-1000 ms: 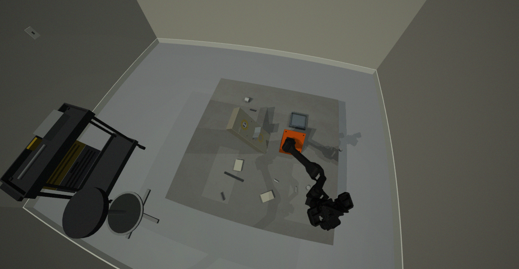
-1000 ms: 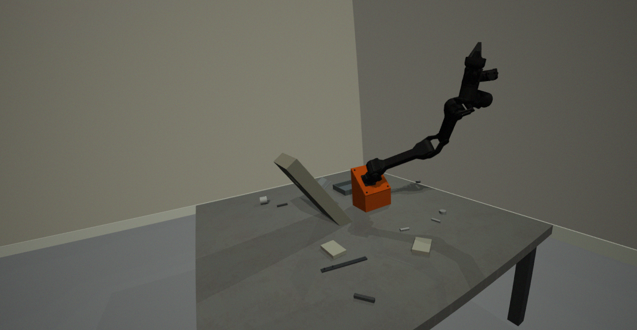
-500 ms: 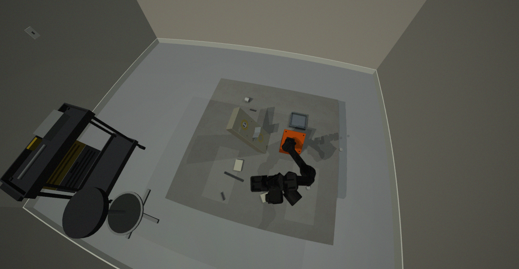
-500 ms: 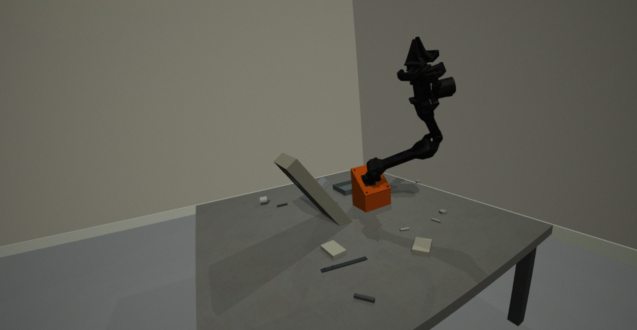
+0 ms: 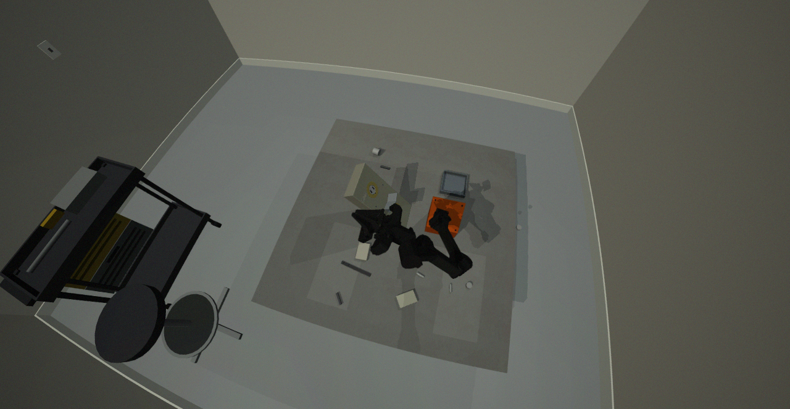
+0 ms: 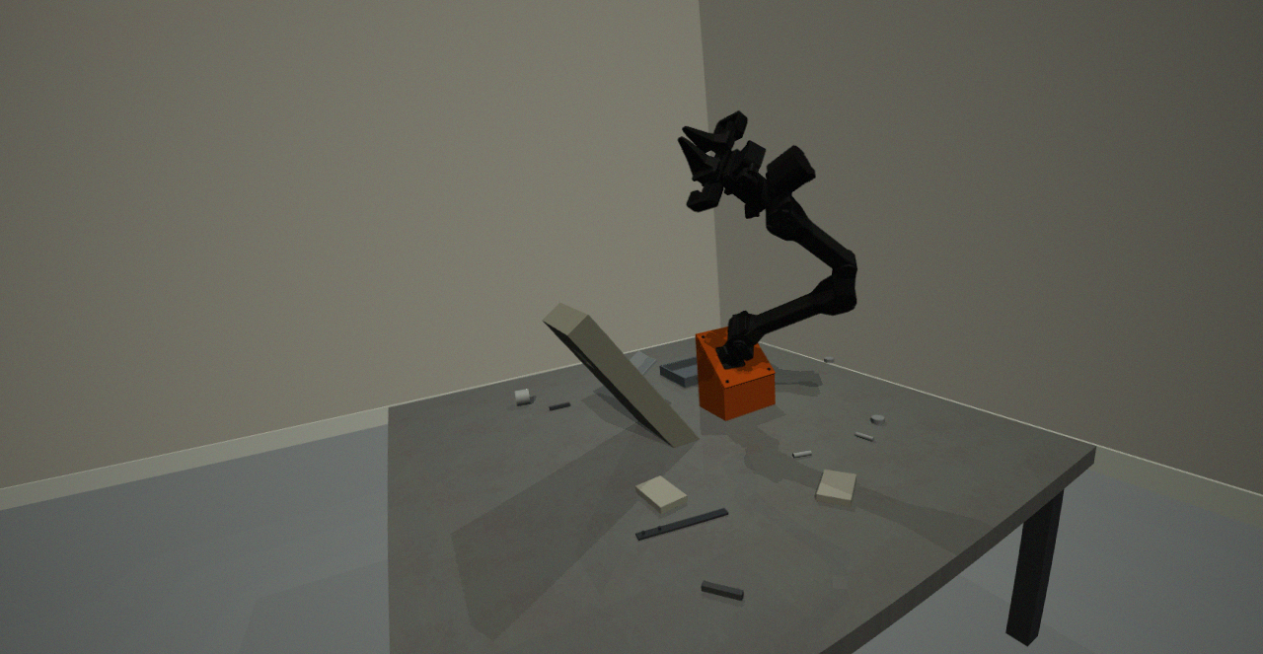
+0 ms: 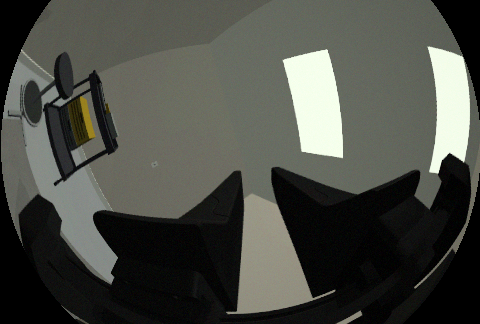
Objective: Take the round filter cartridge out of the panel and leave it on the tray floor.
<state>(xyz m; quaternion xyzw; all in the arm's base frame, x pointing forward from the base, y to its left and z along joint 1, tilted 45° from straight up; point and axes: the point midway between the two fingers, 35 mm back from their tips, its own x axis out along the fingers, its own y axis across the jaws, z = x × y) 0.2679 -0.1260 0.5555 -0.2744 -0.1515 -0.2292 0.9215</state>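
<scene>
My gripper tip is 410 mm above the round filter cartridge, 280 mm to the left of it and 100 mm short of it. Also, from my gripper tip: grey tray (650 mm below, 590 mm to the right, 300 mm behind); then beige service panel (480 mm below, 280 mm to the right, 50 mm ahead).
</scene>
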